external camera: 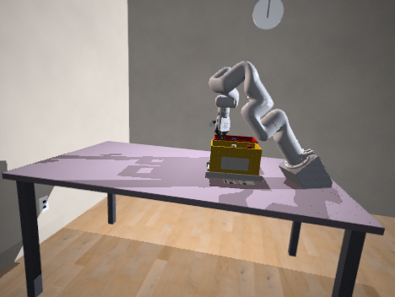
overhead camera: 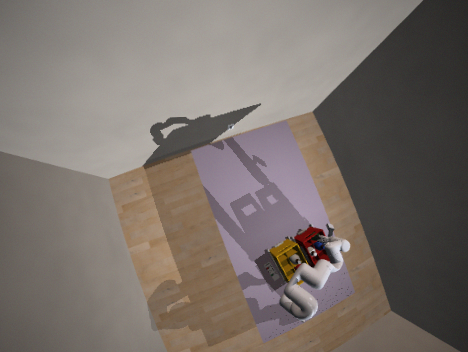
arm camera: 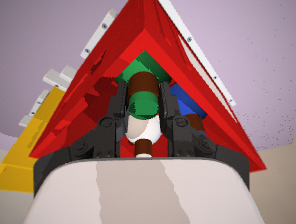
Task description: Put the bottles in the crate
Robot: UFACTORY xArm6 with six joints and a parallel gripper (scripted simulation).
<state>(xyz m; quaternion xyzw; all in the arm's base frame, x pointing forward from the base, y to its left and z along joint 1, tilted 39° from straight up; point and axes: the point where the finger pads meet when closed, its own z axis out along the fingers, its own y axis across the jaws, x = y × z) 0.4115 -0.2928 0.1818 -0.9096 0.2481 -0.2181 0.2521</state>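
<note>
The green-label bottle lies 7 cm below my hand. Round my hand: red crate (10 cm behind, 7 cm below, 1 cm to the left); then blue-label bottle (8 cm behind, 7 cm below, 3 cm to the right); then white bottle (19 cm to the left, 15 cm behind, 7 cm below).
</note>
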